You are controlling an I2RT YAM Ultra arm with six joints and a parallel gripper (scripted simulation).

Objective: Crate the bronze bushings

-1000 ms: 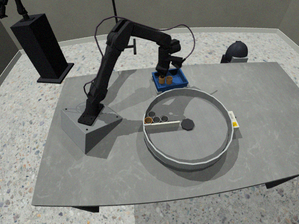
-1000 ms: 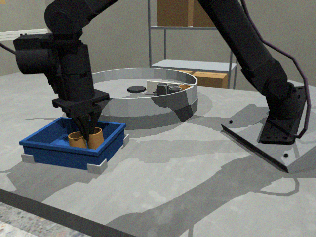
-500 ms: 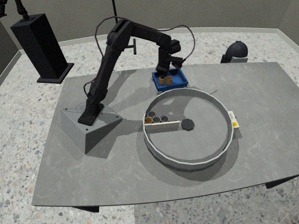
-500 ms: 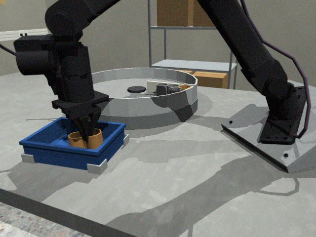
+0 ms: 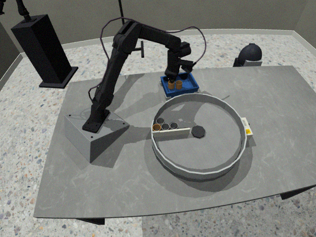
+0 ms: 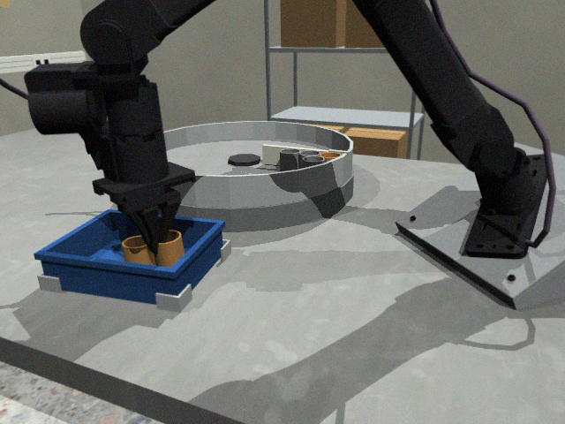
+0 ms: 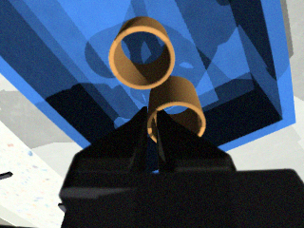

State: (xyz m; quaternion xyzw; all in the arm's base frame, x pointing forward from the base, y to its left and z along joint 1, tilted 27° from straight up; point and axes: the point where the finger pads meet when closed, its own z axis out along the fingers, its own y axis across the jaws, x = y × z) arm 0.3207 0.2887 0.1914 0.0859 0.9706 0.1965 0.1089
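Now: the blue crate 4 cm ahead of my hand and 3 cm below it. Also, from my hand: turntable (33 cm to the right, 16 cm ahead).
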